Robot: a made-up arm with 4 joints.
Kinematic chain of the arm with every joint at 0, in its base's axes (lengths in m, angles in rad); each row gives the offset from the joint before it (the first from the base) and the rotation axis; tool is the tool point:
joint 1: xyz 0 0 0.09 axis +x
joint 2: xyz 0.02 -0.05 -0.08 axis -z
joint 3: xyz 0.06 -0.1 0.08 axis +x
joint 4: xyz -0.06 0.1 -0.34 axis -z
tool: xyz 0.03 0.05 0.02
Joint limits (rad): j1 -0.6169..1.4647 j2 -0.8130..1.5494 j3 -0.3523..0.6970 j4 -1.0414..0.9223
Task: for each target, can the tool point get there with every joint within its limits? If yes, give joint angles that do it. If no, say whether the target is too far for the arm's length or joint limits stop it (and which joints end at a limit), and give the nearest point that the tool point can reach.
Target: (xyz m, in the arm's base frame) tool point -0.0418 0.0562 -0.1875
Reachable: yes | joints -0.0078 -0.3928 0.2253 -0.8112
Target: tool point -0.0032 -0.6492 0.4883
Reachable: no: too far | nearest point 0.0159 -0.3376 -0.0837 | short by 0.652 m
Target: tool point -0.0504 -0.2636 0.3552
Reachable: no: joint limits stop it (at a limit: joint 1, joint 3) | nearest point -0.0342 0.1610 0.2440 | short by 0.439 m
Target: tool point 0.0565 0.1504 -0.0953
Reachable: yes | joints -0.0137 0.2322 0.5743 -0.7323
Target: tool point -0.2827 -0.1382 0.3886
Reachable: no: joint limits stop it (at a limit: joint 1, joint 3) | nearest point -0.1327 0.1554 0.1918 | short by 0.384 m
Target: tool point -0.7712 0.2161 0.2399
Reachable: no: too far | nearest point -0.1600 0.1562 0.1556 | short by 0.620 m
